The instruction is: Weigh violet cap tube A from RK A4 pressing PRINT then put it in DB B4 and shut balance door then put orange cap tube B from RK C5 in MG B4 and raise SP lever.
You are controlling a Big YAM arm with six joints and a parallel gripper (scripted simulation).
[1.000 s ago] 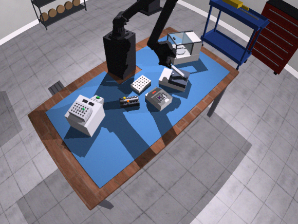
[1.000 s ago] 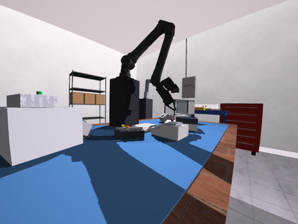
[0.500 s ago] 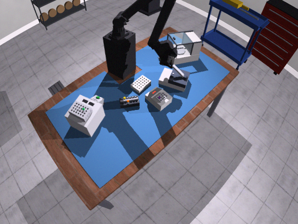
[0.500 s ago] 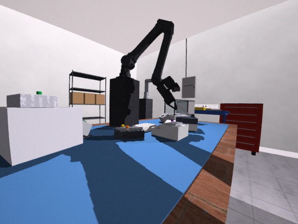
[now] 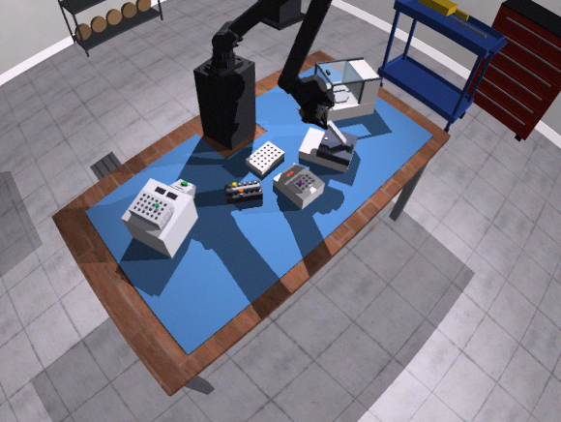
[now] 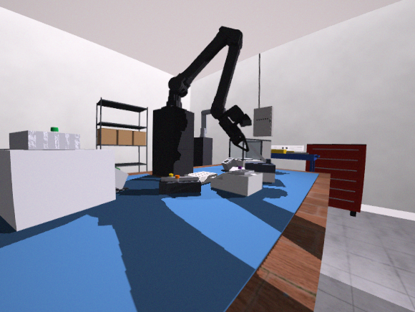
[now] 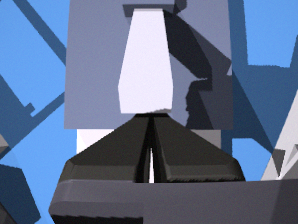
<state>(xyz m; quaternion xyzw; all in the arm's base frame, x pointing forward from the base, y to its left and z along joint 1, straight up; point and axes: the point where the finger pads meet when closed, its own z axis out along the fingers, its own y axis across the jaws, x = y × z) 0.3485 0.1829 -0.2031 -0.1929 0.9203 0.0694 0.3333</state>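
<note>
Right now the SP lever is 40 mm ahead of my hand, 20 mm to the left of it and 10 mm below it. Also, from my hand: print key 200 mm behind, 130 mm to the left, 70 mm below; violet-capped tube 80 mm ahead, 230 mm to the right, 80 mm below; dry block 60 mm ahead, 200 mm to the right, 110 mm below.
</note>
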